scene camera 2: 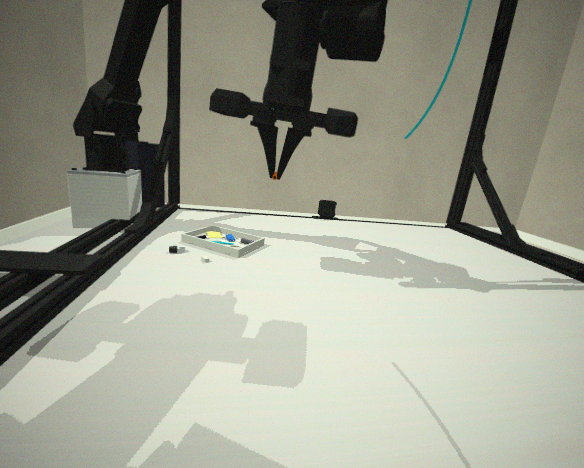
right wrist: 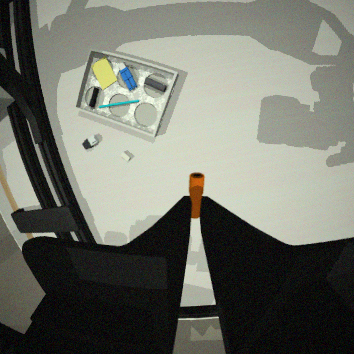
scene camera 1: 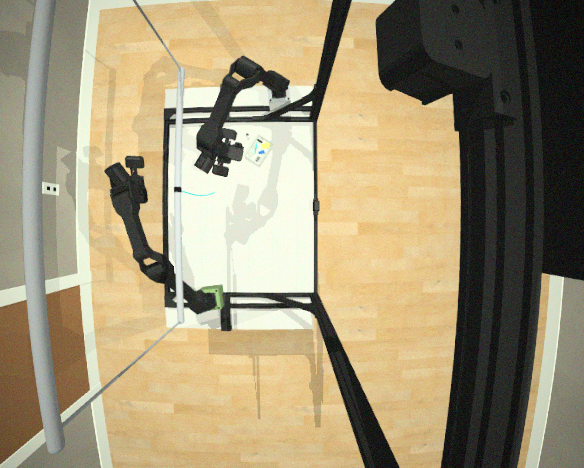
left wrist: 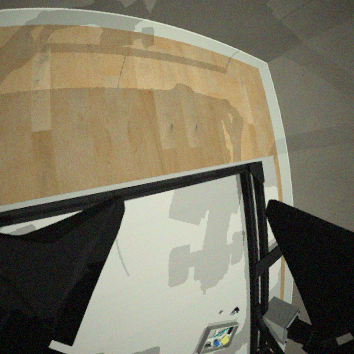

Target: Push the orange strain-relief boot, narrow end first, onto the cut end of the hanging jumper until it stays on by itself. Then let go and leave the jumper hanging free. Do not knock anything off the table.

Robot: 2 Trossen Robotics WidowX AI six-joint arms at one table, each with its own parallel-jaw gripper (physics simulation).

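Pixels of known places: left gripper, fingertip midpoint: point(scene camera 1: 140, 172) point(left wrist: 196, 205); right gripper, fingertip midpoint: point(scene camera 2: 275, 178) point(right wrist: 194, 202); left arm's base, origin of the base link: point(scene camera 1: 209, 300); right arm's base, origin of the base link: point(scene camera 2: 107, 169) point(scene camera 1: 278, 91) point(left wrist: 291, 326).
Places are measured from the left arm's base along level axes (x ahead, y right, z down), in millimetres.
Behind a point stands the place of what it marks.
Note:
The orange boot point(scene camera 2: 275, 176) {x 621, y 190, z -63 mm} point(right wrist: 197, 183) {x 613, y 211, z -68 mm} is in the fingertips of my right gripper point(scene camera 2: 276, 175) {x 619, y 196, z -60 mm} point(right wrist: 194, 202) {x 619, y 196, z -60 mm}, which is shut on it, pointing down well above the table. Its wide, hollow end sticks out past the fingertips in the right wrist view; its narrow part lies between the fingers. The teal jumper point(scene camera 1: 200, 195) {x 443, y 105, z -223 mm} point(scene camera 2: 444, 79) {x 447, y 106, z -201 mm} hangs in a curve, its free lower end apart from the boot, to the right and higher in scene camera 2. My left gripper point(left wrist: 196, 205) {x 590, y -170, z -131 mm} is open and empty, off the table's left side in scene camera 1.
A grey tray point(scene camera 2: 215, 248) {x 696, y 269, z 73 mm} point(right wrist: 167, 105) {x 632, y 272, z 73 mm} holds yellow, blue, black and teal pieces. A small dark block point(scene camera 2: 173, 249) {x 762, y 260, z 72 mm} point(right wrist: 89, 144) {x 758, y 264, z 71 mm} and a small white piece point(scene camera 2: 205, 260) {x 712, y 222, z 76 mm} point(right wrist: 127, 156) {x 709, y 227, z 73 mm} lie beside it. A grey bar point(scene camera 1: 180, 250) {x 261, y 84, z -396 mm} carries the jumper's black clamp point(scene camera 1: 178, 189) {x 438, y 103, z -400 mm}. Black frame posts point(scene camera 2: 174, 100) {x 795, y 569, z -190 mm} rise at the table's edges.

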